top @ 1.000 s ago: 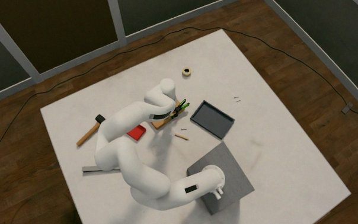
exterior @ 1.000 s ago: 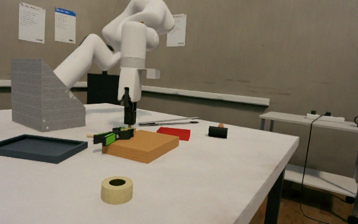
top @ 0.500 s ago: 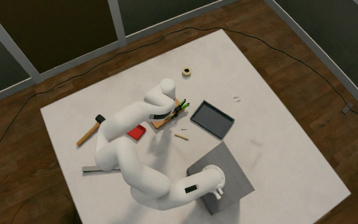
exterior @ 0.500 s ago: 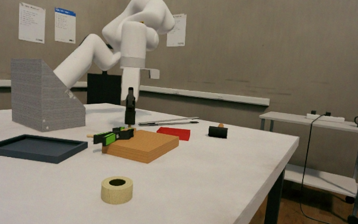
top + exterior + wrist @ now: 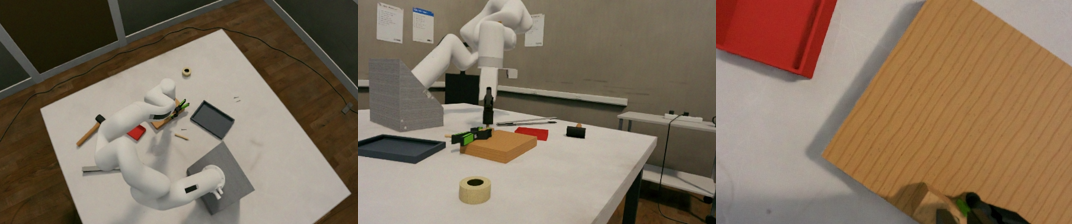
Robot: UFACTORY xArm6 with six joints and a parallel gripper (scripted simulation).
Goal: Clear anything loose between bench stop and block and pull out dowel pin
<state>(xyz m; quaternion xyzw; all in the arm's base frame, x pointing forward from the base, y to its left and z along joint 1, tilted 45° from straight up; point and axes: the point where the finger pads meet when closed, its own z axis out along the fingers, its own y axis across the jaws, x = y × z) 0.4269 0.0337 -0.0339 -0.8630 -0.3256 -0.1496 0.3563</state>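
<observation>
Now: the dowel pin 2 cm below my hand. The rest, counted from my hand: loose dowel: 13 cm behind, 1 cm to the right, 9 cm below; small wooden block: 5 cm below; red tray: 4 cm ahead, 20 cm to the left, 8 cm below.
</observation>
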